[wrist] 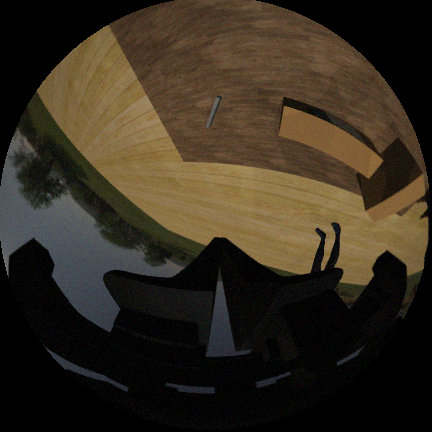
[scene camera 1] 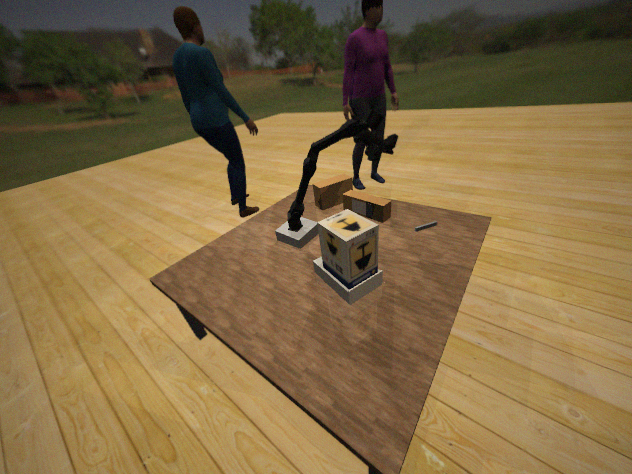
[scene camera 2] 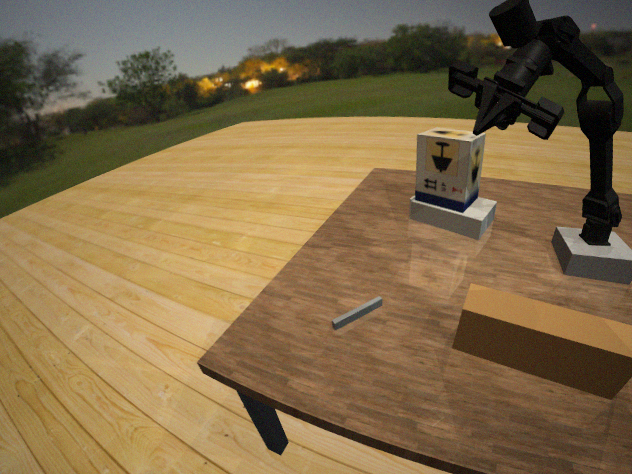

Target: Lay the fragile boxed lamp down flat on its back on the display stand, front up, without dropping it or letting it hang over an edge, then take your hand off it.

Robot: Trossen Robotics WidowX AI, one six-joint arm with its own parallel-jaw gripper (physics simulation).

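Frame: origin at the arm's base, x ahead, y left, z up, level; metres.
Seen in the pictures: gripper, fingertip midpoint: (wrist: pixel 218 242) (scene camera 1: pixel 392 153) (scene camera 2: pixel 474 133); arm's base, link origin: (scene camera 1: pixel 295 227) (scene camera 2: pixel 594 240).
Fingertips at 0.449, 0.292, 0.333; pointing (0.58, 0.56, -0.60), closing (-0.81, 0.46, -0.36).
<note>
Offsets run from my fingertips to a thing's middle, as dx, dy, dz. Level surfaces: height alone.
The boxed lamp (scene camera 1: pixel 350 246) (scene camera 2: pixel 449 169), white and yellow with black lamp pictures and a blue base band, stands upright on the pale grey display stand (scene camera 1: pixel 352 292) (scene camera 2: pixel 455 221) near the middle of the brown table {dz -0.398} (scene camera 1: pixel 305 339) (scene camera 2: pixel 380 357). My gripper (scene camera 1: pixel 393 140) (scene camera 2: pixel 479 129) (wrist: pixel 218 242) is shut and empty. It hangs high in the air behind the box, apart from it, with the fingertips pointing away over the back of the table. The wrist view does not show the lamp box.
Two brown cardboard boxes {-0.425, +0.170, -0.318} (scene camera 1: pixel 332 190) {-0.166, +0.078, -0.343} (scene camera 1: pixel 367 205) (wrist: pixel 328 139) lie at the back of the table; one shows in scene camera 2 (scene camera 2: pixel 509 329). A small grey bar {+0.193, +0.007, -0.387} (scene camera 1: pixel 426 226) (scene camera 2: pixel 356 312) (wrist: pixel 213 111) lies on the table. Two people (scene camera 1: pixel 208 103) (scene camera 1: pixel 367 80) stand on the wooden deck behind.
</note>
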